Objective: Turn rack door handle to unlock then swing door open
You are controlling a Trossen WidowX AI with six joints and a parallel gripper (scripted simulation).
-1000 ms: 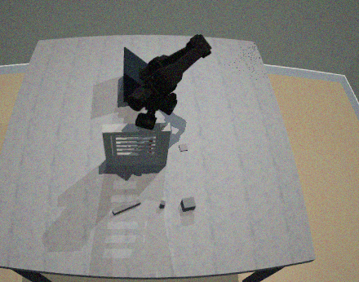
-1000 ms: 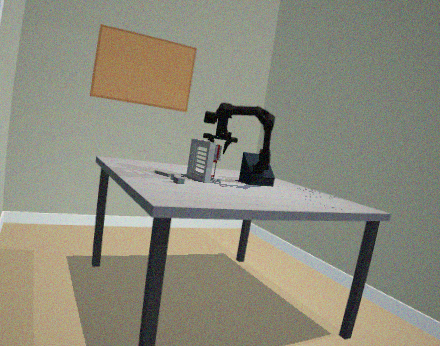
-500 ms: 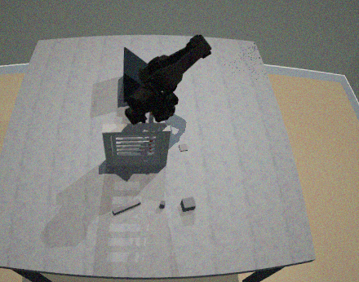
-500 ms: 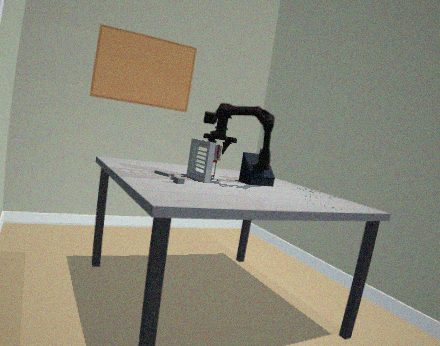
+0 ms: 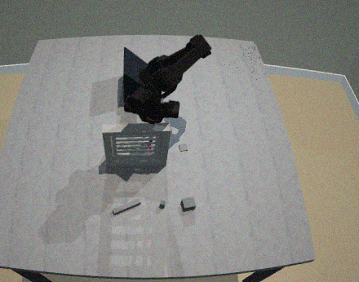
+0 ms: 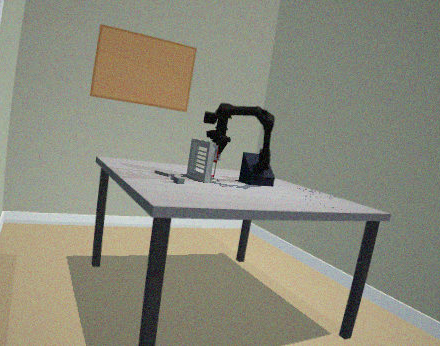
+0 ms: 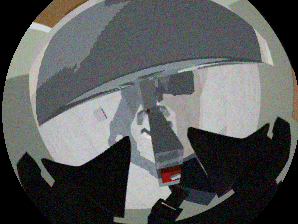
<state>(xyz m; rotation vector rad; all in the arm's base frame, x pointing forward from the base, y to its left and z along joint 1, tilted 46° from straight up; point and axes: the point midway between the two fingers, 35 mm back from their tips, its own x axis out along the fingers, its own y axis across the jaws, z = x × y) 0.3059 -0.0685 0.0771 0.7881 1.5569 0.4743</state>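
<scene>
Now: the red upright handle 10 mm to the right of my gripper tip and 30 mm below it. The rest, counted from my gripper tip: small pale tile (10 mm ahead, 130 mm to the left, 160 mm below); then flat grey bar (260 mm ahead, 110 mm to the right, 150 mm below).
</scene>
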